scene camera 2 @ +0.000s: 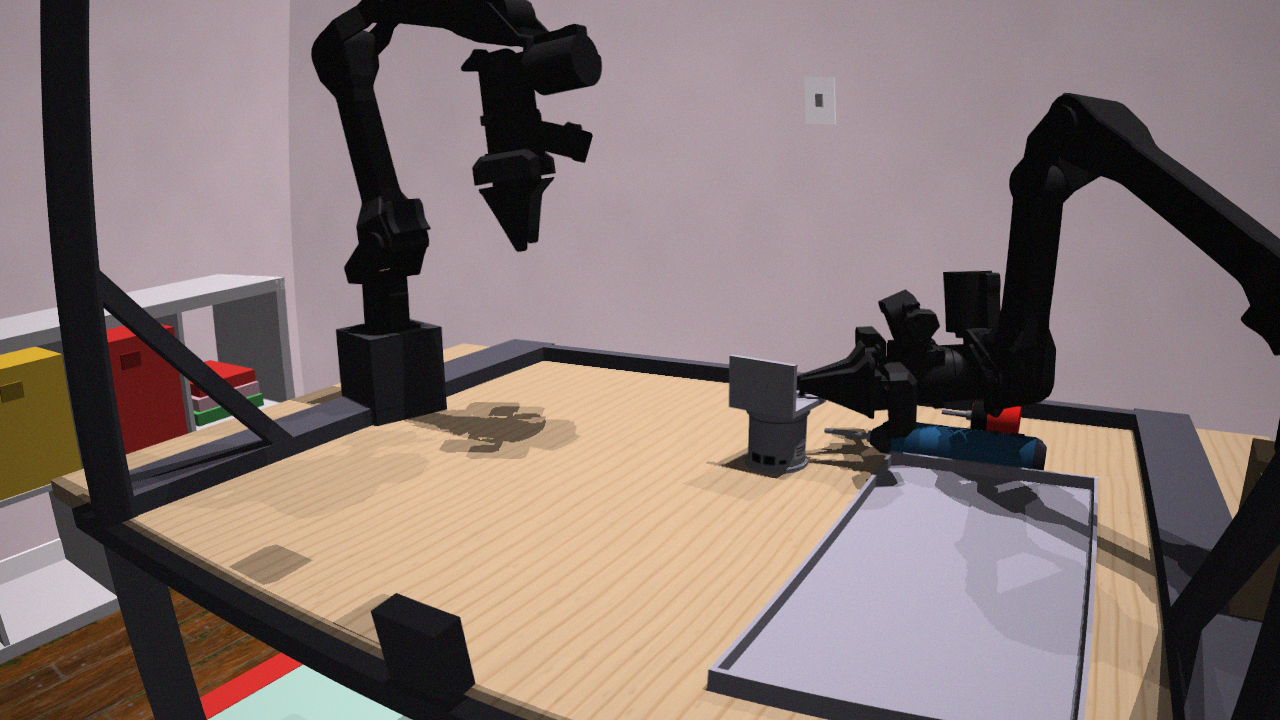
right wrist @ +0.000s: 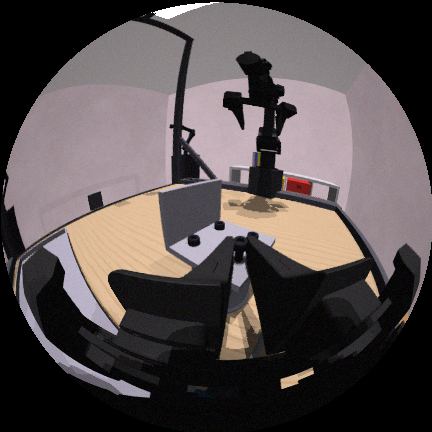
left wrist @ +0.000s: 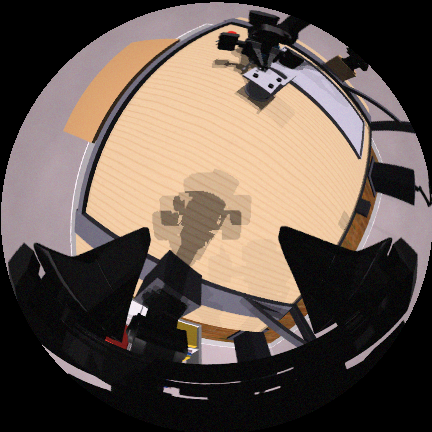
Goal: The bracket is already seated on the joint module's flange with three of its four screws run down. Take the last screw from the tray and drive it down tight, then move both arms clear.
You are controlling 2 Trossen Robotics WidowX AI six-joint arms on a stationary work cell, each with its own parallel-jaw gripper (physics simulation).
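Places are measured from the left arm's base along level axes (x ahead, y left, z up), in metres.
Where they show: left gripper, fingertip midpoint: (scene camera 2: 527, 246) (right wrist: 261, 131) (left wrist: 215, 233); right gripper, fingertip midpoint: (scene camera 2: 798, 382) (right wrist: 238, 241) (left wrist: 263, 67); left arm's base, origin of the base link: (scene camera 2: 387, 327) (right wrist: 266, 167) (left wrist: 164, 303).
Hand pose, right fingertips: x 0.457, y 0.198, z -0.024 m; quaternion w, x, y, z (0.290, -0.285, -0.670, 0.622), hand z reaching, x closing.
Observation:
Things, the pixels of their top centre, and the offset from my right fingertips.
- dark round joint module, middle of its top: (scene camera 2: 778, 400) (left wrist: 266, 78) dx -0.009, dy -0.020, dz -0.015 m
- last screw, middle of its top: (right wrist: 240, 237) dx +0.003, dy +0.003, dz +0.006 m
- shallow grey tray, middle of its top: (scene camera 2: 959, 553) (left wrist: 330, 93) dx +0.250, dy -0.126, dz -0.063 m
- blue cylindrical object, middle of its top: (scene camera 2: 936, 423) dx +0.120, dy +0.077, dz -0.036 m
- red object, middle of its top: (scene camera 2: 981, 402) dx +0.115, dy +0.210, dz -0.045 m
A grey L-shaped bracket (scene camera 2: 760, 385) (left wrist: 262, 80) (right wrist: 190, 212) sits on the dark round joint module (scene camera 2: 776, 440) (left wrist: 257, 93). Three black screw heads (right wrist: 193, 240) (right wrist: 219, 225) (right wrist: 253, 235) sit in its flat plate. My right gripper (scene camera 2: 802, 386) (left wrist: 263, 67) (right wrist: 238, 241) is shut on the last screw (right wrist: 240, 244), holding it upright at the plate's near corner. The shank points down at the open hole; whether its tip is inside I cannot tell. My left gripper (scene camera 2: 528, 245) (left wrist: 215, 233) (right wrist: 261, 131) is open and empty, high above the table at the left in scene camera 2.
A shallow grey tray (scene camera 2: 904, 582) (left wrist: 330, 95) (right wrist: 90, 287) lies beside the module. A blue cylindrical object (scene camera 2: 971, 447) lies behind the tray, below my right wrist. A red object (scene camera 2: 1002, 418) is just behind it. Dark frame rails (scene camera 2: 1181, 474) edge the table.

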